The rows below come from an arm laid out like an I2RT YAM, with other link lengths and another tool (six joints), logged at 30 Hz.
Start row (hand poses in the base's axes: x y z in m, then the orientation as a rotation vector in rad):
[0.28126, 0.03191, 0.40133, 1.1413, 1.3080, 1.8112]
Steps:
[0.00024, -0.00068, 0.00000, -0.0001, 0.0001, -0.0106]
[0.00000, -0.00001, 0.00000, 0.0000, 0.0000, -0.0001]
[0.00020, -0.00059, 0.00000, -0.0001, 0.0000, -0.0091]
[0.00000, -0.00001, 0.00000, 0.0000, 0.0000, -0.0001]
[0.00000, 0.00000, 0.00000, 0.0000, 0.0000, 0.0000]
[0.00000, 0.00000, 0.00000, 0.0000, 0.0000, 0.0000]
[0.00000, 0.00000, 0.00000, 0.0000, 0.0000, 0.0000]
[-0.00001, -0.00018, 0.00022, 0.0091, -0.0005, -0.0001]
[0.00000, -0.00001, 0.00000, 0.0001, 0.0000, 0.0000]
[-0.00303, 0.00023, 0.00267, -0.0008, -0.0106, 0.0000]
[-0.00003, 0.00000, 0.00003, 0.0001, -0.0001, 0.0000]
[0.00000, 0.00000, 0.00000, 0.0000, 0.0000, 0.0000]
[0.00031, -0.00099, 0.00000, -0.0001, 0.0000, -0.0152]
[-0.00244, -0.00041, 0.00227, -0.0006, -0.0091, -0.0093]
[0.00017, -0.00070, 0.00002, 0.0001, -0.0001, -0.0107]
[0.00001, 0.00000, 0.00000, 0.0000, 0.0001, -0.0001]
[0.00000, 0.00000, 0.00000, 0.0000, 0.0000, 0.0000]
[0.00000, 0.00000, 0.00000, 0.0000, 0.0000, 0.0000]
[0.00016, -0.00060, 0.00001, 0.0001, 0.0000, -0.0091]
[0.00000, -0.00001, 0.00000, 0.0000, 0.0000, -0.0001]
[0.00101, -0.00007, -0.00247, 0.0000, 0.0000, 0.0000]
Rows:
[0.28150, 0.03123, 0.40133, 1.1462, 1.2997, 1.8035]
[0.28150, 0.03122, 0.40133, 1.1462, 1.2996, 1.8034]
[0.28170, 0.03063, 0.40133, 1.1503, 1.2925, 1.7968]
[0.28170, 0.03062, 0.40133, 1.1503, 1.2924, 1.7967]
[0.28170, 0.03062, 0.40133, 1.1503, 1.2924, 1.7967]
[0.28170, 0.03062, 0.40133, 1.1503, 1.2924, 1.7967]
[0.28170, 0.03062, 0.40133, 1.1503, 1.2924, 1.7967]
[0.28169, 0.03044, 0.40155, 1.1548, 1.2851, 1.8044]
[0.28169, 0.03043, 0.40155, 1.1549, 1.2850, 1.8045]
[0.27866, 0.03066, 0.40422, 1.1434, 1.2796, 1.8076]
[0.27863, 0.03066, 0.40425, 1.1434, 1.2795, 1.8077]
[0.27863, 0.03066, 0.40425, 1.1434, 1.2795, 1.8077]
[0.27894, 0.02967, 0.40425, 1.1501, 1.2676, 1.7966]
[0.27650, 0.02926, 0.40652, 1.1445, 1.2555, 1.7926]
[0.27667, 0.02856, 0.40654, 1.1491, 1.2470, 1.7849]
[0.27668, 0.02856, 0.40654, 1.1492, 1.2470, 1.7848]
[0.27668, 0.02856, 0.40654, 1.1492, 1.2470, 1.7848]
[0.27668, 0.02856, 0.40654, 1.1492, 1.2470, 1.7848]
[0.27684, 0.02796, 0.40655, 1.1532, 1.2398, 1.7782]
[0.27684, 0.02795, 0.40655, 1.1532, 1.2397, 1.7781]
[0.27785, 0.02788, 0.40408, 1.1532, 1.2397, 1.7781]

